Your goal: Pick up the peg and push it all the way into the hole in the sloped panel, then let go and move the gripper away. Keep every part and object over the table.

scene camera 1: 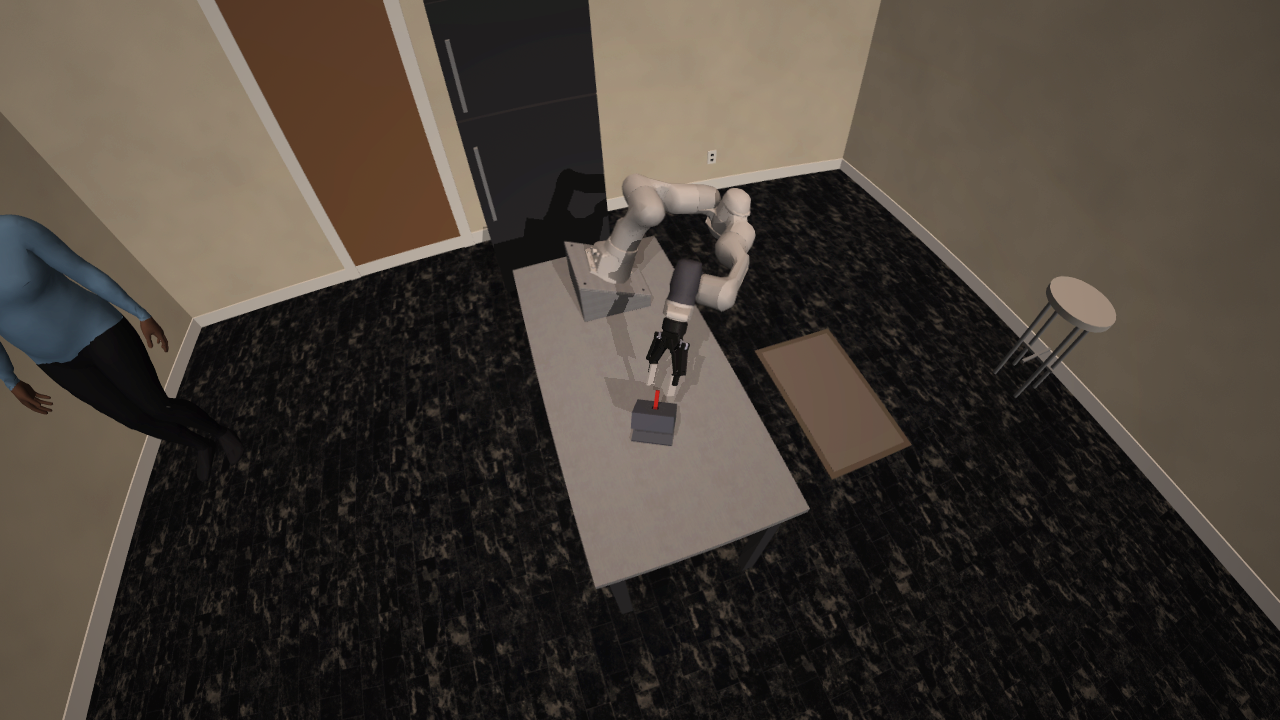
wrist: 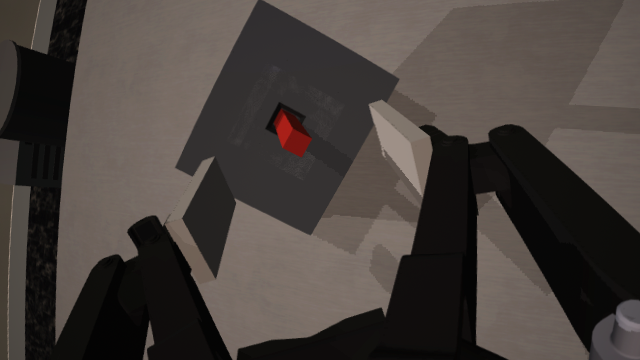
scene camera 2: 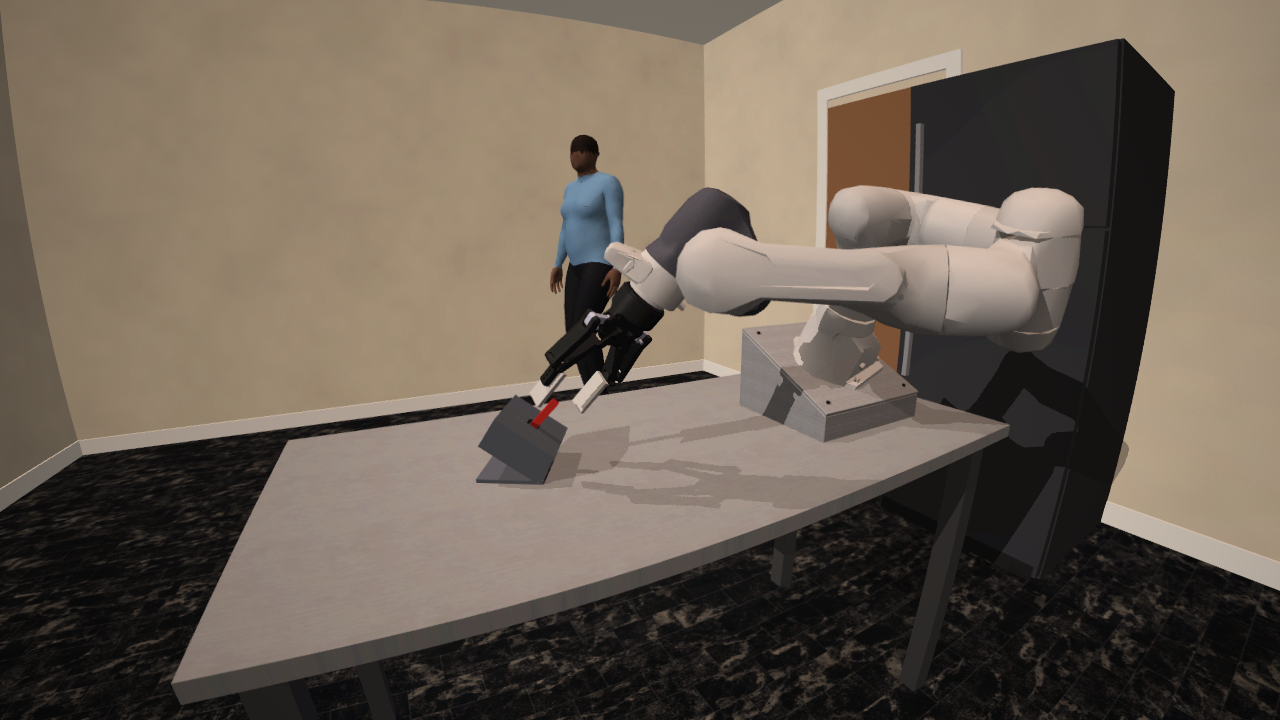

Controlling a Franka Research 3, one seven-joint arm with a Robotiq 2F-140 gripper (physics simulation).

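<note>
The red peg (scene camera 1: 657,399) (scene camera 2: 545,412) (wrist: 292,134) stands with its lower end in the hole of the dark grey sloped panel (scene camera 1: 653,419) (scene camera 2: 516,440) (wrist: 240,70). A length of it sticks out of the sloped face. In the wrist view a dark gap of the hole shows beside it, and the peg looks a little tilted in the hole. How deep it sits is hidden. My gripper (scene camera 1: 662,386) (scene camera 2: 560,402) (wrist: 299,155) is open and holds nothing. Its light fingertips are spread on both sides of the peg's outer end, apart from it.
The sloped panel stands on the grey table (scene camera 1: 689,492) (scene camera 2: 375,546). The arm's base block (scene camera 1: 617,302) (scene camera 2: 783,402) is at the table's far end. A person (scene camera 1: 62,295) (scene camera 2: 588,214) stands beyond the table. A stool (scene camera 1: 1080,303) and a floor mat (scene camera 1: 832,402) are off to the side.
</note>
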